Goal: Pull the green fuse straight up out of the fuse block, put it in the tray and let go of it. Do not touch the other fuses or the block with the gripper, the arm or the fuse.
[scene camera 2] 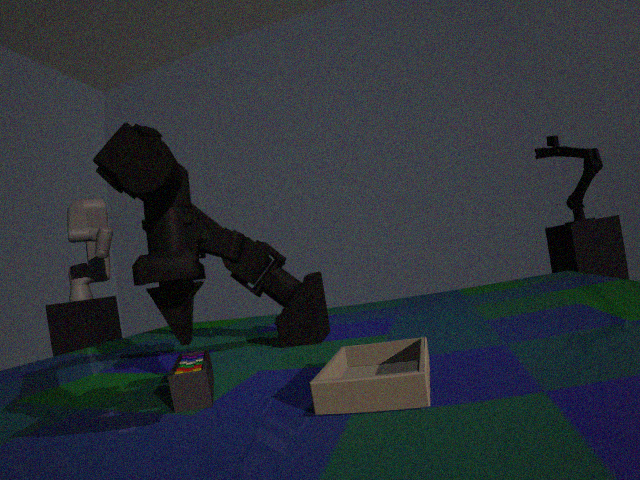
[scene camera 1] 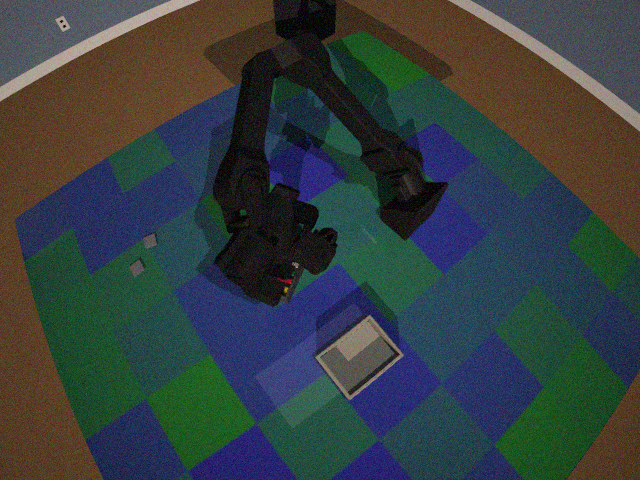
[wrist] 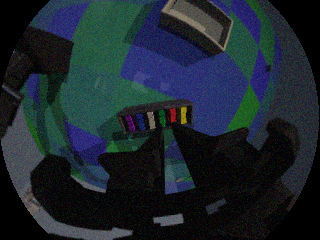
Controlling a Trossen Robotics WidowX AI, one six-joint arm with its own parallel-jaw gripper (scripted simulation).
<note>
I see my gripper and a beige tray.
My gripper also shows in scene camera 1 and in the wrist view.
</note>
